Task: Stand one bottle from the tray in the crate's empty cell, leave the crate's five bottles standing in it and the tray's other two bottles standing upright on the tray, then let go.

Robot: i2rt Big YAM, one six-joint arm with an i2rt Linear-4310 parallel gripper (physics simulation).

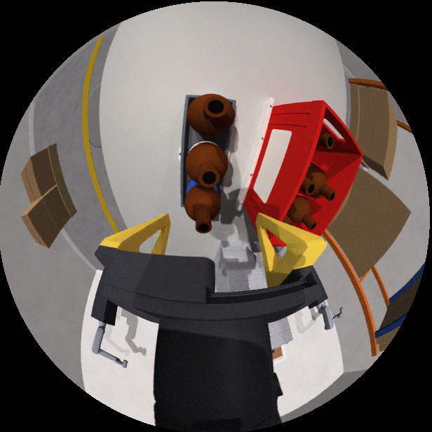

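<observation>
The grey tray (192, 136) holds three brown bottles in a row, all apparently upright: a far bottle (211, 117), a middle bottle (205, 159) with a white band partly showing, and a near bottle (202, 201) with blue partly showing. The red crate (303, 136) stands right of the tray. Several brown bottles show inside it, among them a far one (327, 141) and a near one (300, 209); its wall hides part of the inside, and I cannot tell which cell is empty. My gripper (212, 217) is open and empty, its yellow fingertips on either side of the near bottle's outline, seen from above.
A white strip (256, 150) with small screws lies between tray and crate. A grey metal part (240, 265) shows between the fingers. Beyond the table are cardboard boxes (49, 217) (372, 222) left and right, and an orange rail (357, 285) at right.
</observation>
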